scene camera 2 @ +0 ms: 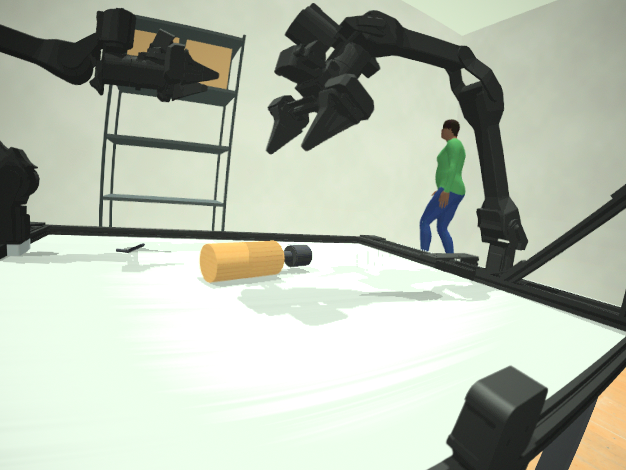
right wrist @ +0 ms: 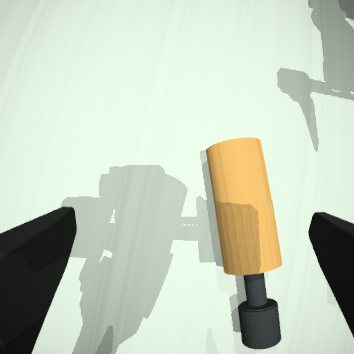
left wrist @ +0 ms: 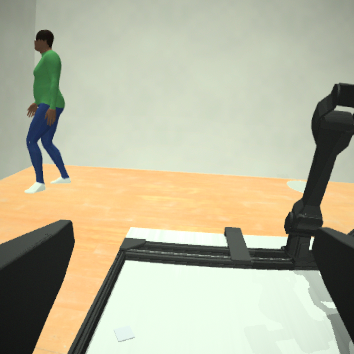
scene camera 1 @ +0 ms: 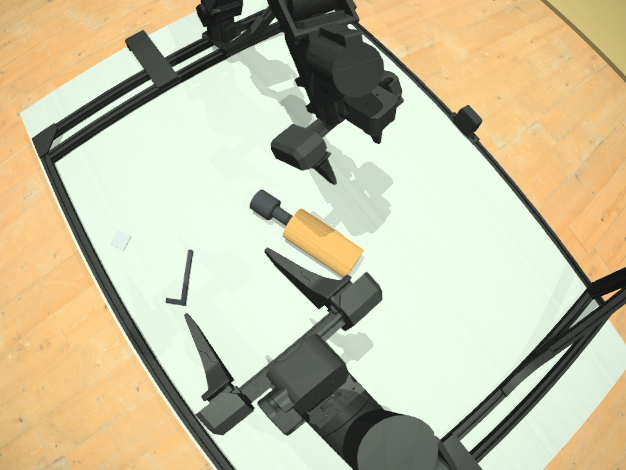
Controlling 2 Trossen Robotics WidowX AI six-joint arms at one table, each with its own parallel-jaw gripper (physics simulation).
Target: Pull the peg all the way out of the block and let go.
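Frame: origin at the left arm's base, x back, y right, z up, level; metres.
Seen in the pictures: left gripper, fingertip midpoint: [scene camera 2: 212,82] [left wrist: 197,237] [scene camera 1: 225,281]; right gripper, fingertip midpoint: [scene camera 2: 284,151] [right wrist: 196,222] [scene camera 1: 356,162]; left arm's base, link origin: [scene camera 2: 6,240]; right arm's base, link origin: [scene camera 2: 497,273] [left wrist: 295,251] [scene camera 1: 221,34].
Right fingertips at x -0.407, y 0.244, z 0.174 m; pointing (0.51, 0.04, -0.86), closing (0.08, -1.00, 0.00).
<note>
Offsets run from my right fingertips to a thing's top centre.
The wooden cylindrical block @(dx +0.023, dy -0.062, dz -0.137 m) [scene camera 1: 323,242] [scene camera 2: 242,261] [right wrist: 245,200] lies on its side on the table. The dark peg @(dx -0.049, dy -0.079, dz -0.146 m) [scene camera 1: 264,204] [scene camera 2: 299,255] [right wrist: 260,325] sticks out of one end; its wide head and part of its thinner shaft show, the rest is hidden inside. My right gripper [scene camera 1: 355,160] [scene camera 2: 288,150] [right wrist: 196,222] is open and empty, high above the table; in the right wrist view the block shows between its fingers, nearer the right one. My left gripper [scene camera 1: 227,282] [scene camera 2: 212,81] [left wrist: 197,237] is open and empty, raised well above the table.
A dark L-shaped piece [scene camera 1: 187,278] [scene camera 2: 131,248] and a pale square tile @(dx -0.217, dy -0.323, dz -0.190 m) [scene camera 1: 120,240] [left wrist: 124,334] lie on the table. A black frame [scene camera 1: 91,222] runs around its edges. A person in green [scene camera 2: 450,166] [left wrist: 48,85] stands beyond the table.
</note>
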